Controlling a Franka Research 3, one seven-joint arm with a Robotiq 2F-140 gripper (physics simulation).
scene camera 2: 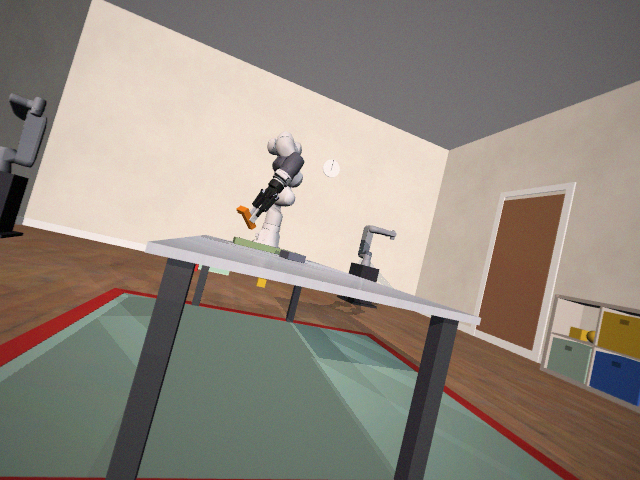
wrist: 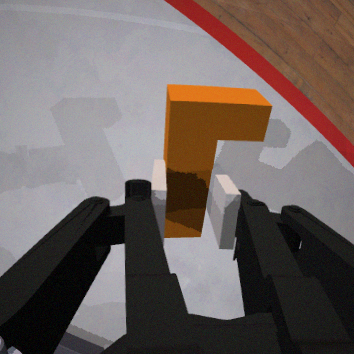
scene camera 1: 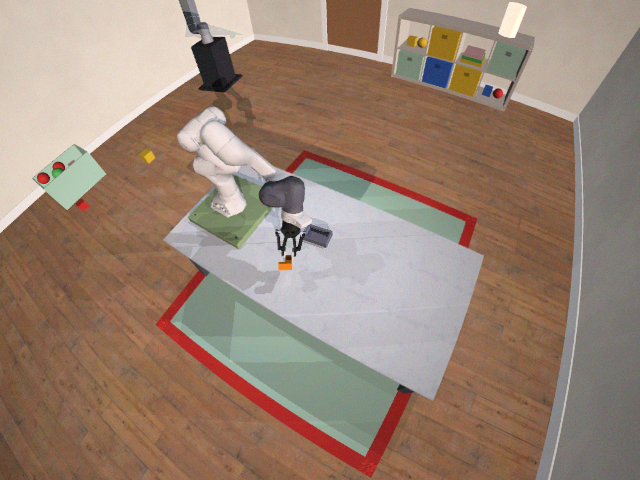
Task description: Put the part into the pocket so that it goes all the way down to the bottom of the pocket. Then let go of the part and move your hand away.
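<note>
The part is an orange L-shaped block (scene camera 1: 285,266) (scene camera 2: 246,217) (wrist: 192,125). My gripper (scene camera 1: 289,254) (scene camera 2: 252,219) (wrist: 184,180) is shut on the long leg of the block, with its short leg out beyond the fingertips. In the scene camera 2 view the block is held well above the table, and the gripper is tilted. The pocket is in a dark grey tray-like block (scene camera 1: 319,236) (scene camera 2: 293,256) on the table, to the right of the gripper in the scene camera 1 view. The inside of the pocket is partly hidden by the hand.
The white-grey table top (scene camera 1: 392,289) (scene camera 2: 222,254) carries the green base plate (scene camera 1: 227,227) (scene camera 2: 255,244) under the arm, left of the pocket block in the scene camera 1 view. A red-edged green mat (scene camera 1: 289,361) lies under the table.
</note>
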